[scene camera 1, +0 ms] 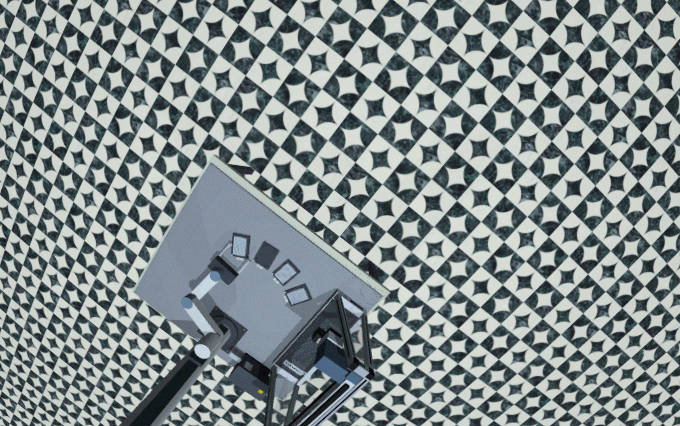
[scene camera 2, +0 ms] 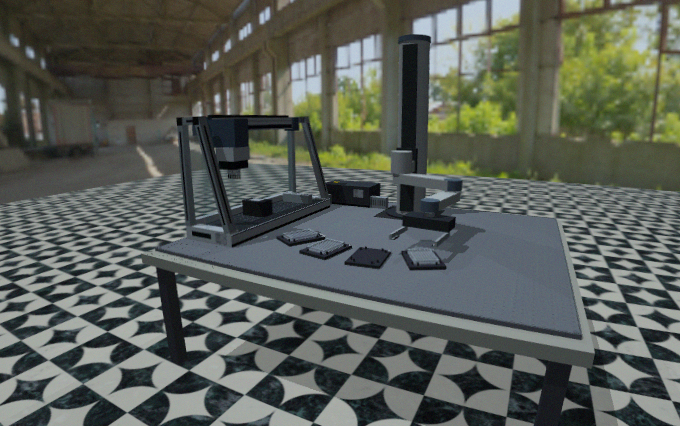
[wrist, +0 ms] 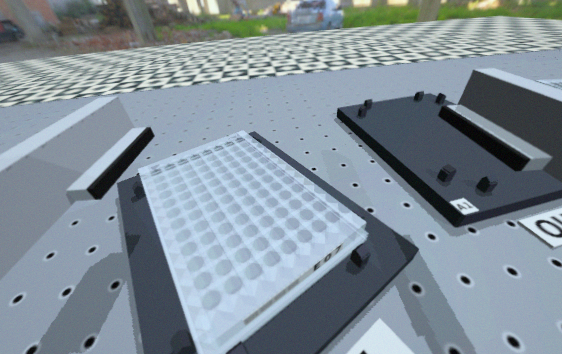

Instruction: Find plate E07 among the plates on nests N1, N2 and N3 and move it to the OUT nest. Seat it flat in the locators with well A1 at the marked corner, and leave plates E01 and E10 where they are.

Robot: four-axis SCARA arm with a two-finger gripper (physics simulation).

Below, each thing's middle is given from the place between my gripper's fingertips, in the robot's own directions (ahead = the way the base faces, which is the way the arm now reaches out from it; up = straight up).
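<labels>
There's the OUT nest (wrist: 466, 184), and my hand is 40 mm short of it, 140 mm to the left of it and 60 mm above it.
</labels>
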